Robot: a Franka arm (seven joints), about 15 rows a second.
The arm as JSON. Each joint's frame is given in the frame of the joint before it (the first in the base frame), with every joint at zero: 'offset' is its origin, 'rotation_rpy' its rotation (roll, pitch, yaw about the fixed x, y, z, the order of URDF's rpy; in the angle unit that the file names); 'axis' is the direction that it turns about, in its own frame. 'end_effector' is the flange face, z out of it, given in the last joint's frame.
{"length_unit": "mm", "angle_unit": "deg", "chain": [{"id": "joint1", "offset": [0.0, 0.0, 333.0], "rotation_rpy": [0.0, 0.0, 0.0], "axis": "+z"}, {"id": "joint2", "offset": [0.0, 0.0, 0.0], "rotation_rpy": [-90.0, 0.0, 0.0], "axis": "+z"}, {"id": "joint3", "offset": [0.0, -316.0, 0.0], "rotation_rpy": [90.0, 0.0, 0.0], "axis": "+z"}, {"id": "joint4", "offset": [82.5, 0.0, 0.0], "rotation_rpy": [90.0, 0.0, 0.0], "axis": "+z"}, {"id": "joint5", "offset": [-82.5, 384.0, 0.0], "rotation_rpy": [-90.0, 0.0, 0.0], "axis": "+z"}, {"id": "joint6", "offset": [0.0, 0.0, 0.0], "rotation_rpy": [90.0, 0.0, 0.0], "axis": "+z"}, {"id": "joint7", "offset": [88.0, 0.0, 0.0], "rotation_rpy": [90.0, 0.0, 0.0], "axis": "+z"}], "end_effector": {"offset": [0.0, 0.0, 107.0], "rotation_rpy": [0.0, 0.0, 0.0]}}
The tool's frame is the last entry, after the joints.
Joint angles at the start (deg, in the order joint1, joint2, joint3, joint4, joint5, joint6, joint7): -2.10, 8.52, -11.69, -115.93, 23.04, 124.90, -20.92
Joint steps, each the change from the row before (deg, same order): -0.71, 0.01, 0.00, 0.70, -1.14, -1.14, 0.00; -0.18, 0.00, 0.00, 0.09, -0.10, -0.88, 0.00; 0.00, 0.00, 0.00, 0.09, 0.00, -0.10, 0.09; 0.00, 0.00, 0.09, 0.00, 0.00, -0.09, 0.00; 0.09, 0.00, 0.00, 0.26, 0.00, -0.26, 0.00; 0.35, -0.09, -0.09, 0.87, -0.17, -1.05, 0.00; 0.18, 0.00, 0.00, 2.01, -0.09, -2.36, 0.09; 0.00, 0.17, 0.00, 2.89, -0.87, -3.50, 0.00; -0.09, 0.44, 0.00, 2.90, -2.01, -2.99, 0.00
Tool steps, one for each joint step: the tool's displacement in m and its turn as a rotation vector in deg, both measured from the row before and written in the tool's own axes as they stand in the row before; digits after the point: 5 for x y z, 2 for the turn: 0.00052, 0.00559, -0.00539, -0.62, -0.56, -0.18; -0.00133, 0.00107, 0.00016, 0.21, -0.72, 0.09; 0.00026, -0.00022, -0.00052, 0.02, -0.01, 0.06; -0.00005, -0.00090, 0.00041, 0.05, -0.11, -0.08; 0.00090, -0.00150, -0.00128, 0.06, -0.02, -0.17; 0.00251, -0.00491, -0.00502, 0.12, -0.20, -0.64; 0.00525, -0.00684, -0.01100, 0.46, -0.41, -0.77; 0.00608, -0.00639, -0.01501, 0.00, -1.02, -1.27; 0.00573, -0.00303, -0.01382, -1.25, -1.15, -1.50
